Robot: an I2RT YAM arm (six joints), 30 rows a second.
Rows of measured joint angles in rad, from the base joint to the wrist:
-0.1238, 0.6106, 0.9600, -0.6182, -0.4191, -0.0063
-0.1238, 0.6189, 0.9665, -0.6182, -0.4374, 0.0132
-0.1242, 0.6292, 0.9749, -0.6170, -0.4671, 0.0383
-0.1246, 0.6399, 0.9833, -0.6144, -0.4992, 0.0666
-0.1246, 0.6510, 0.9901, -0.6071, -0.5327, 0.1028
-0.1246, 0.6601, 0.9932, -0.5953, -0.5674, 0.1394
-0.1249, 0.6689, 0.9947, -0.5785, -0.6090, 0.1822
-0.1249, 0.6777, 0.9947, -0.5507, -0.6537, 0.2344
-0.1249, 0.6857, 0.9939, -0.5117, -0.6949, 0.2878
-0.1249, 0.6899, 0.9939, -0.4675, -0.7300, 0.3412
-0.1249, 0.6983, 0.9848, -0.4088, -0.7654, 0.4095
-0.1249, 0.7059, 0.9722, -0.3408, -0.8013, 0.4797
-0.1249, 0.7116, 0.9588, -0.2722, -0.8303, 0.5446
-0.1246, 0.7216, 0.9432, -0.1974, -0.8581, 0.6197
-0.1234, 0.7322, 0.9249, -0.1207, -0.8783, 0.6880
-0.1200, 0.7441, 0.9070, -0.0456, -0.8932, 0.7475
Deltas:
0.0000, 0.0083, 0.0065, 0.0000, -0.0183, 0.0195
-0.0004, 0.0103, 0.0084, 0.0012, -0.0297, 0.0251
-0.0004, 0.0107, 0.0084, 0.0026, -0.0321, 0.0283
0.0000, 0.0111, 0.0068, 0.0073, -0.0335, 0.0362
0.0000, 0.0091, 0.0031, 0.0118, -0.0347, 0.0366
-0.0003, 0.0088, 0.0015, 0.0168, -0.0416, 0.0428
0.0000, 0.0088, 0.0000, 0.0278, -0.0447, 0.0522
0.0000, 0.0080, -0.0008, 0.0390, -0.0412, 0.0534
0.0000, 0.0042, 0.0000, 0.0442, -0.0351, 0.0534
0.0000, 0.0084, -0.0091, 0.0587, -0.0354, 0.0683
0.0000, 0.0076, -0.0126, 0.0680, -0.0359, 0.0702
0.0000, 0.0057, -0.0134, 0.0686, -0.0290, 0.0649
0.0003, 0.0100, -0.0156, 0.0748, -0.0278, 0.0751
0.0012, 0.0106, -0.0183, 0.0767, -0.0202, 0.0683
0.0034, 0.0119, -0.0179, 0.0751, -0.0149, 0.0595

